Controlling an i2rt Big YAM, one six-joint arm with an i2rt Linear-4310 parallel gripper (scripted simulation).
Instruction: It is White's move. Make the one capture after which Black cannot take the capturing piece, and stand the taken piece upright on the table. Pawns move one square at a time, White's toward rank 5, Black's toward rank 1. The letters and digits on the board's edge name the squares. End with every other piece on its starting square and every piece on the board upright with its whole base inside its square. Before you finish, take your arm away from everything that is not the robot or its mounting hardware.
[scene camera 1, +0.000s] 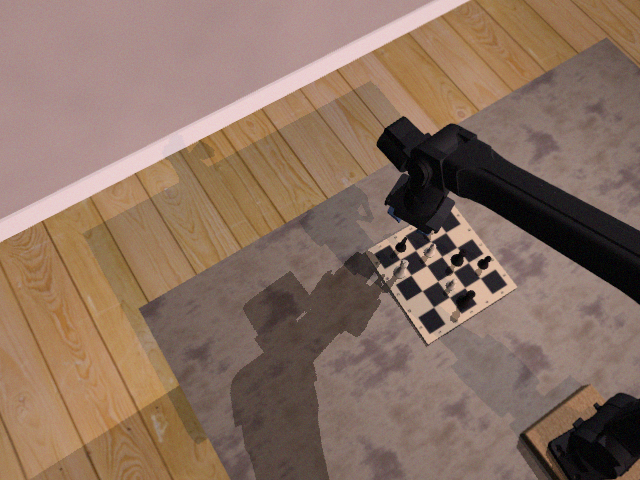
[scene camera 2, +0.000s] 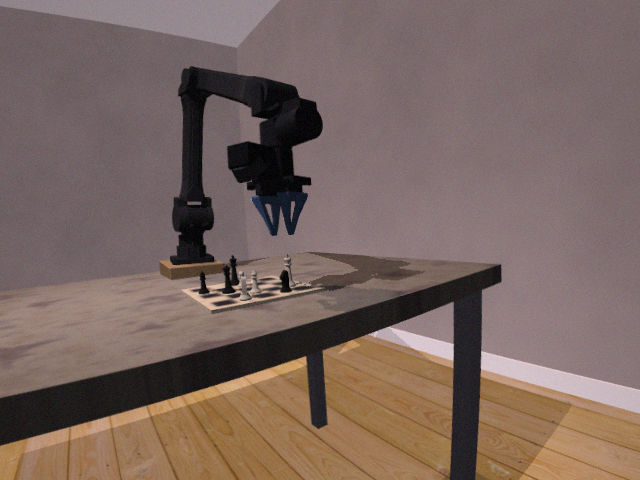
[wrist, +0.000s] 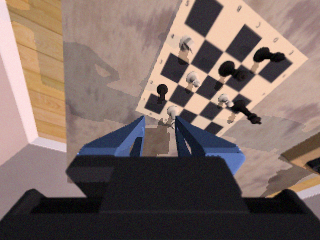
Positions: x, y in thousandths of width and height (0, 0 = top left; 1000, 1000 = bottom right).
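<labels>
You'd see my gripper in scene camera 1 (640, 470), in scene camera 2 (441, 491) and in the wrist view (502, 502). There's a chessboard here too, and it shows in scene camera 1 (676, 643), in the wrist view (683, 160) and in scene camera 2 (335, 630).
</labels>
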